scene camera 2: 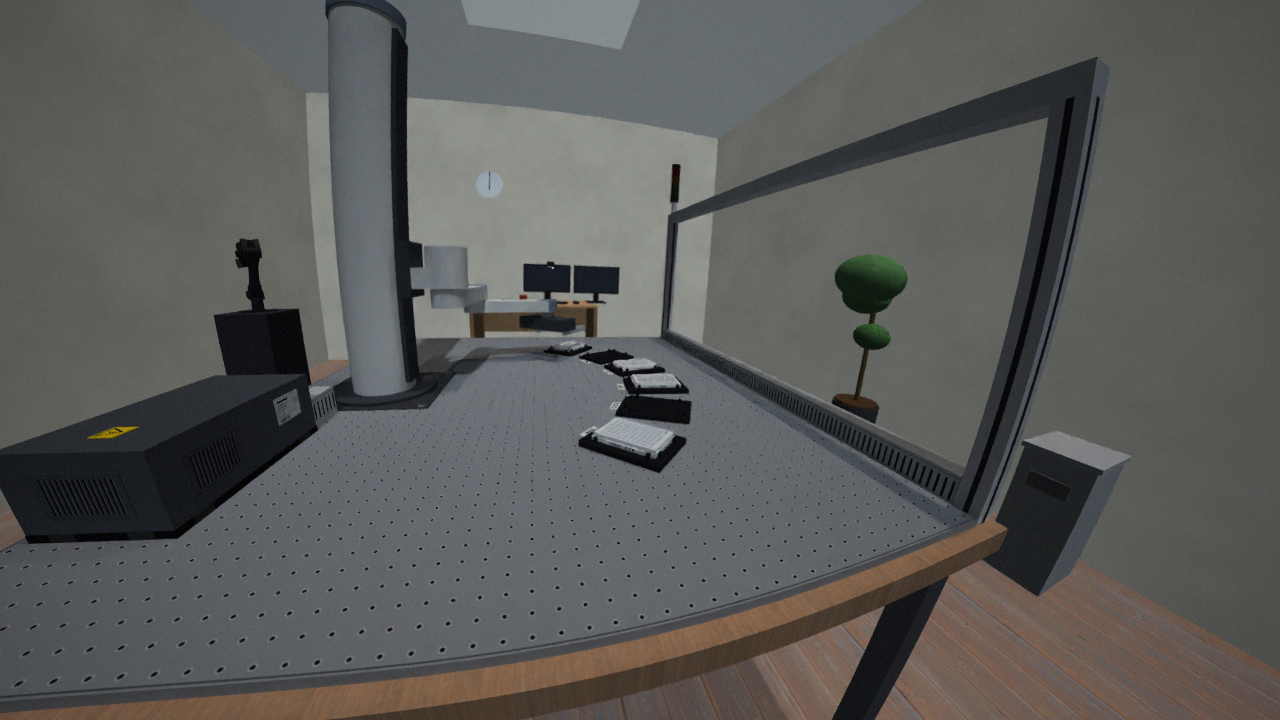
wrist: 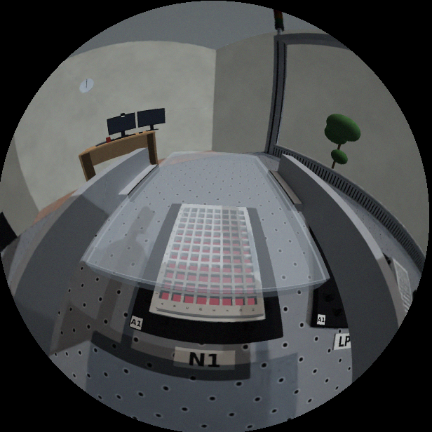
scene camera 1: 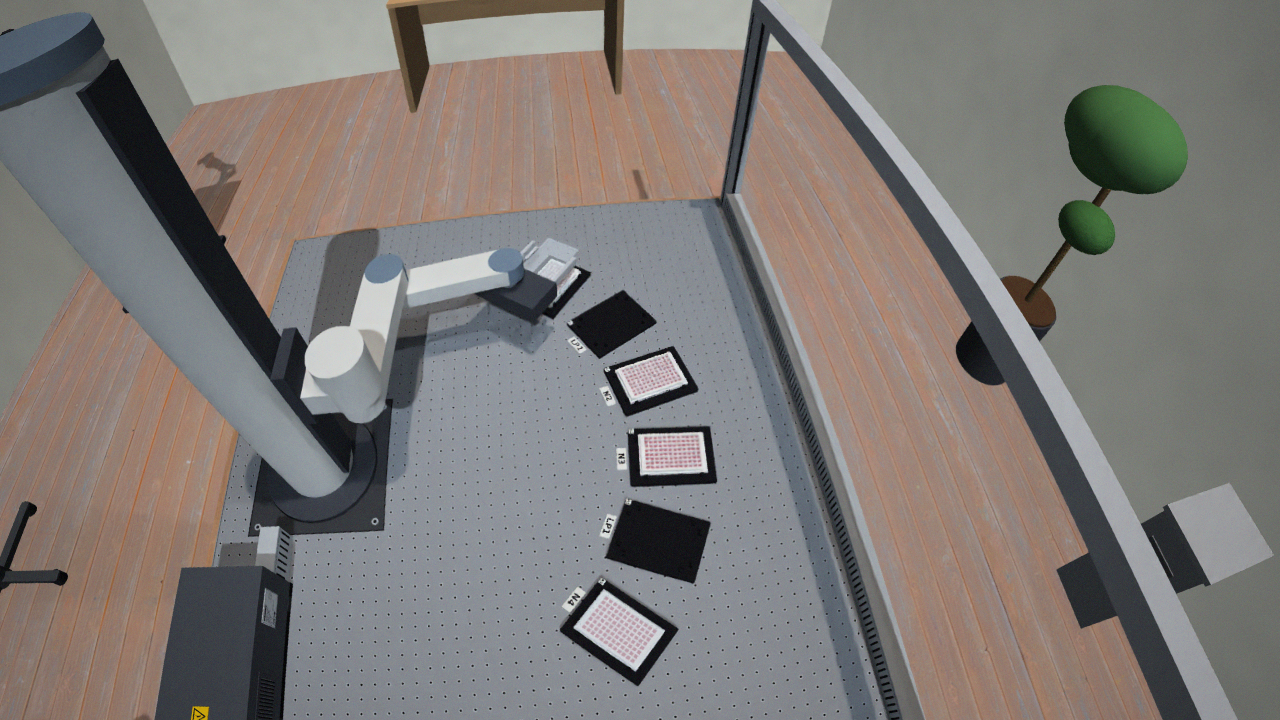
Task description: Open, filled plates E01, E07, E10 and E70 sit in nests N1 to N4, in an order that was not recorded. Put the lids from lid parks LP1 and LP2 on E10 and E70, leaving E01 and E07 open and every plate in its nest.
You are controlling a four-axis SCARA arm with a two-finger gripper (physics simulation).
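Frame: origin at the arm's base, x left, y ahead, z down, level; centimetres.
Where they show: gripper, fingertip midpoint: [scene camera 1: 554,251]; arm's base at its link origin: [scene camera 2: 387,393] [scene camera 1: 323,468].
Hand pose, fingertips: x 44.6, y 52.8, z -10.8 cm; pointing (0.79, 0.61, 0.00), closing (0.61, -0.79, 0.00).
Things, the pixels of their top centre, and the offset from my fingertips.
- plate at its top centre: [scene camera 1: 550,279] [scene camera 2: 568,344] dx -2.1, dy -1.3, dz +6.9 cm
- Lid park LP2 at its top centre: [scene camera 1: 611,318] [scene camera 2: 606,352] dx -15.2, dy +11.5, dz +7.5 cm
- lid park LP1 at its top centre: [scene camera 1: 660,537] [scene camera 2: 656,402] dx -66.6, dy +13.6, dz +7.5 cm
- N2 at its top centre: [scene camera 1: 651,374] [scene camera 2: 634,362] dx -31.7, dy +17.7, dz +6.9 cm
- N3 at its top centre: [scene camera 1: 672,451] [scene camera 2: 655,378] dx -49.8, dy +18.8, dz +6.9 cm
- N4 at its top centre: [scene camera 1: 619,629] [scene camera 2: 633,432] dx -82.3, dy +4.0, dz +6.9 cm
My gripper [scene camera 1: 550,262] [wrist: 213,157] is shut on a clear lid [wrist: 295,250], held level above the plate [scene camera 2: 570,345] [wrist: 207,311] in nest N1 [wrist: 210,331]. A gap shows between lid and plate. The wells show through the lid; this plate's label is not readable. Lid park LP2 [scene camera 1: 612,323] [scene camera 2: 606,356] and lid park LP1 [scene camera 1: 657,540] [scene camera 2: 654,408] are bare black. Plates sit in N2 [scene camera 1: 650,376] [scene camera 2: 634,365], N3 [scene camera 1: 672,452] [scene camera 2: 655,381] and N4 [scene camera 1: 618,626] [scene camera 2: 632,436]. The N4 plate looks paler; I cannot tell whether a lid covers it.
The nests and parks form an arc on the perforated table. A framed guard [scene camera 1: 738,116] [scene camera 2: 1029,295] runs along the right edge. The arm's column [scene camera 1: 170,241] [scene camera 2: 366,205] and a dark control box [scene camera 1: 219,635] [scene camera 2: 161,447] stand on the left.
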